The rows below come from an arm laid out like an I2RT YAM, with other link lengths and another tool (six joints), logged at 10 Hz.
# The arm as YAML. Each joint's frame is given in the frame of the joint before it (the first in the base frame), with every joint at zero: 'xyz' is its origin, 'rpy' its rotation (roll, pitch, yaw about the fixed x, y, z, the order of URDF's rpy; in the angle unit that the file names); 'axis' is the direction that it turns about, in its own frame. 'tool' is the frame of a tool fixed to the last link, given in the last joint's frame.
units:
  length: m
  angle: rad
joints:
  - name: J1
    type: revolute
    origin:
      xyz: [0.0, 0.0, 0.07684]
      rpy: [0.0, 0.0, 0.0]
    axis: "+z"
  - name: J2
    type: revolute
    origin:
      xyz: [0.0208, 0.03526, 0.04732]
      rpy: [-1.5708, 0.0, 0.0]
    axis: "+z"
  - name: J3
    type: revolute
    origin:
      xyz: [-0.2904, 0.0, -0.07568]
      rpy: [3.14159, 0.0, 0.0]
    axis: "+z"
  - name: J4
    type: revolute
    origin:
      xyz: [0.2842, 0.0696, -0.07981]
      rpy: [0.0, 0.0, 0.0]
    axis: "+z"
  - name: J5
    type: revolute
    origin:
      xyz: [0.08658, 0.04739, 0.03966]
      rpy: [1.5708, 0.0, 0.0]
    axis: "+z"
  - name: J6
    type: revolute
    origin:
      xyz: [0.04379, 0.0, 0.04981]
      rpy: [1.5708, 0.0, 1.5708]
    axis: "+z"
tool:
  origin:
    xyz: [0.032, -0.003, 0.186]
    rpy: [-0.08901, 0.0, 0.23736]
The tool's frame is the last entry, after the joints.
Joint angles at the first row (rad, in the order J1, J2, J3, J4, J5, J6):
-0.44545 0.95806 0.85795 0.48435 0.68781 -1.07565
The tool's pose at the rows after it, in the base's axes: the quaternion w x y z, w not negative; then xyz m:
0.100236 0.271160 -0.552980 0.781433 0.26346 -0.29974 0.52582
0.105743 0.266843 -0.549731 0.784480 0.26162 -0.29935 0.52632
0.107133 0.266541 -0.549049 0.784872 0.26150 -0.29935 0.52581
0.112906 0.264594 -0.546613 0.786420 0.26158 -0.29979 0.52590
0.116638 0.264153 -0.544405 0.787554 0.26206 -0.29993 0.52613
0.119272 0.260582 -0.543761 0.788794 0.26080 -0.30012 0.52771
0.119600 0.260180 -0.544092 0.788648 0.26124 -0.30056 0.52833
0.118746 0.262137 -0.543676 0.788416 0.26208 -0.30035 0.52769
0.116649 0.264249 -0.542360 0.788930 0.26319 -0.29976 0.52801
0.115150 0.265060 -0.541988 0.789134 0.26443 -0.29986 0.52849
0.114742 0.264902 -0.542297 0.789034 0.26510 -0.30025 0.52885
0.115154 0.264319 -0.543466 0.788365 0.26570 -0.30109 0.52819
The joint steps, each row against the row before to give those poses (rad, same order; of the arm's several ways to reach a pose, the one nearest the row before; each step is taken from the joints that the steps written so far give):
0.00021 0.00439 -0.01936 0.06040 0.01255 -0.04037
0.00040 0.00315 -0.01097 0.03295 0.00603 -0.01862
-0.00006 0.00081 -0.00355 0.00714 0.00074 -0.00411
0.00006 0.00820 -0.00505 0.02531 0.00459 -0.01669
-0.00005 0.00558 -0.00286 0.01610 0.00104 -0.01179
0.00003 0.00380 0.00068 0.01308 0.00541 -0.00768
0.00000 0.00329 0.00379 -0.00036 0.00126 -0.00011
0.00001 -0.00113 -0.00101 -0.00348 -0.00349 0.00151
-0.00002 -0.00145 0.00047 -0.00388 -0.00637 0.00218
0.00000 0.00251 0.00318 -0.00200 -0.00298 0.00244
0.00000 0.00306 0.00317 -0.00068 0.00020 0.00135
0.00002 0.00431 0.00155 0.00129 0.00282 0.00133

